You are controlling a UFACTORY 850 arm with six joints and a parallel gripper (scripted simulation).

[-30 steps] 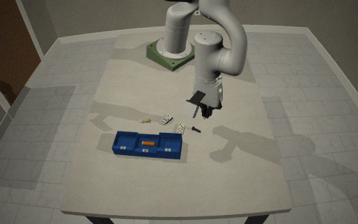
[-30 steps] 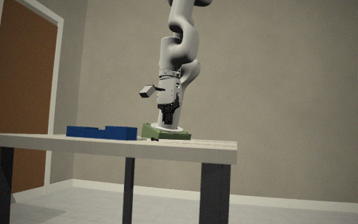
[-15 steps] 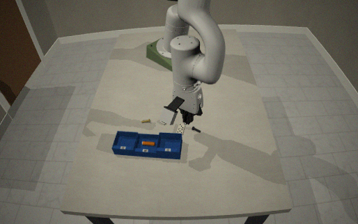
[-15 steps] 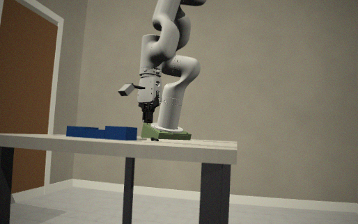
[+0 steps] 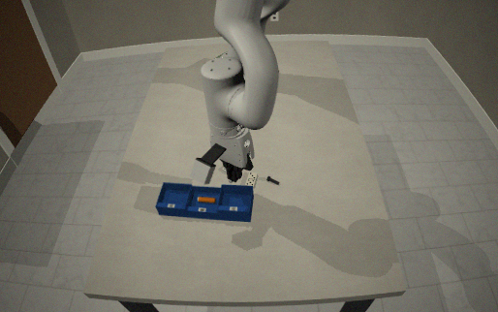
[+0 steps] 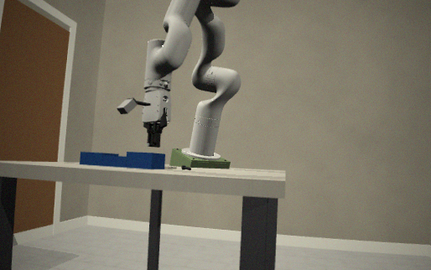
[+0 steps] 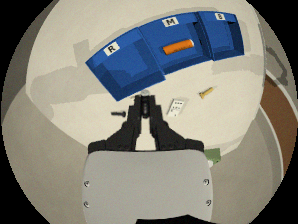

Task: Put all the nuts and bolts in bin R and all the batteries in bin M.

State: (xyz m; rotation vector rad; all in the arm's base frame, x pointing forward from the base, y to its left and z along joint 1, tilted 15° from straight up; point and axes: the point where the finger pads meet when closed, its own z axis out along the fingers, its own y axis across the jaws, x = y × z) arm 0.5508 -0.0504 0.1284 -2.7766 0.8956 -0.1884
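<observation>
Right now the blue bin is 4 cm ahead of my hand, 8 cm to the right of it and 7 cm below it. Round my hand: orange battery 3 cm ahead, 8 cm to the right, 8 cm below; black cylinder 2 cm below; domino 10 cm behind, 2 cm to the right, 8 cm below.
</observation>
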